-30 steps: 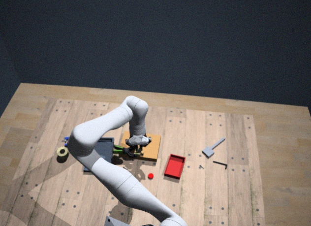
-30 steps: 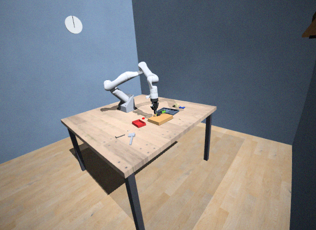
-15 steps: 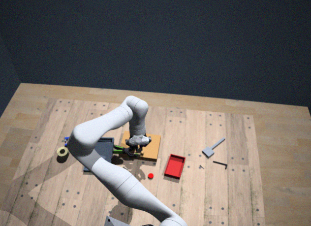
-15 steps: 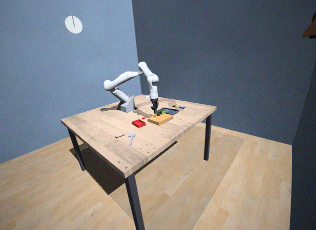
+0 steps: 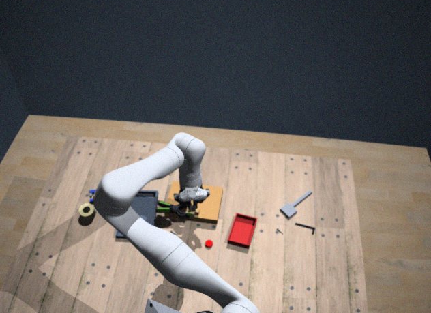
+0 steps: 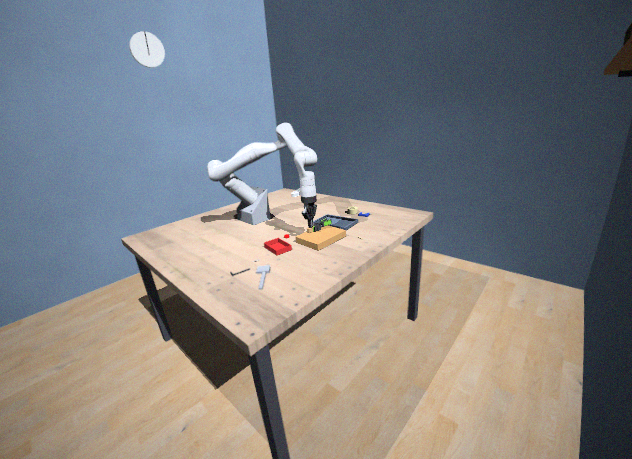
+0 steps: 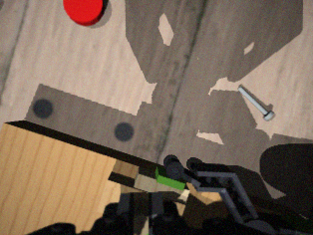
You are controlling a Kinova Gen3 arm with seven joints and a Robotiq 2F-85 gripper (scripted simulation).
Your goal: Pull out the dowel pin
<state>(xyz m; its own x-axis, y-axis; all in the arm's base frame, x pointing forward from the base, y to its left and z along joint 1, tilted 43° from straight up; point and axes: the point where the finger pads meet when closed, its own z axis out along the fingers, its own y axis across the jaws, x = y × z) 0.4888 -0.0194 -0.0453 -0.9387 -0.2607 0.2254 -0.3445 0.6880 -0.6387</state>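
Now: hand 2 cm above the dowel pin. From my hand the other things lie so: bench board (6 cm ahead, 1 cm to the left, 5 cm below); then wooden block (4 cm below); then red disc (10 cm behind, 8 cm to the right, 7 cm below).
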